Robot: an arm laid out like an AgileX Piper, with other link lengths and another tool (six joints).
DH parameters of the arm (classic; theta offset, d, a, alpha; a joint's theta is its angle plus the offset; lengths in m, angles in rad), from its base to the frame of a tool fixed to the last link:
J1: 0 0.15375 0 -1.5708
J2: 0.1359 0 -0.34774 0
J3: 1.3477 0 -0.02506 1.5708
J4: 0 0.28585 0 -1.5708
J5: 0 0 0 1.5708
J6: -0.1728 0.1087 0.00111 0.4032
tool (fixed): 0 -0.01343 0 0
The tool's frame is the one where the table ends.
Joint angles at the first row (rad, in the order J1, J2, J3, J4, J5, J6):
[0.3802 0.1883 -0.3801 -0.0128 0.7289 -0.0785]
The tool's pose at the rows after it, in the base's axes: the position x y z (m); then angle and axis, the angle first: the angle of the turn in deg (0 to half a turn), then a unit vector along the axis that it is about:
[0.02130 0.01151 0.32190 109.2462 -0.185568 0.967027 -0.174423]
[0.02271 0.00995 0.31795 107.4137 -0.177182 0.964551 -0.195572]
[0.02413 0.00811 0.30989 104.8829 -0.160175 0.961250 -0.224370]
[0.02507 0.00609 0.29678 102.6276 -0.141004 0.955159 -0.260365]
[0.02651 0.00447 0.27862 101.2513 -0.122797 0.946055 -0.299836]
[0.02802 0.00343 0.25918 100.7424 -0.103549 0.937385 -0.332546]
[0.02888 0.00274 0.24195 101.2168 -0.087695 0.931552 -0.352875]
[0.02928 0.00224 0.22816 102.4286 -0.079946 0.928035 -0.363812]
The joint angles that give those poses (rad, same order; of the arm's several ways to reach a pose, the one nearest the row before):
[0.3742 0.1820 -0.3726 -0.0291 0.7145 -0.0803]
[0.3538 0.1682 -0.3507 -0.0539 0.6735 -0.0834]
[0.3164 0.1425 -0.3108 -0.0804 0.6098 -0.0875]
[0.2664 0.1069 -0.2549 -0.1062 0.5407 -0.0966]
[0.2067 0.0698 -0.1850 -0.1260 0.4700 -0.1131]
[0.1455 0.0364 -0.1142 -0.1317 0.4065 -0.1314]
[0.0959 0.0100 -0.0567 -0.1251 0.3688 -0.1487]
[0.0626 -0.0066 -0.0154 -0.1155 0.3557 -0.1655]

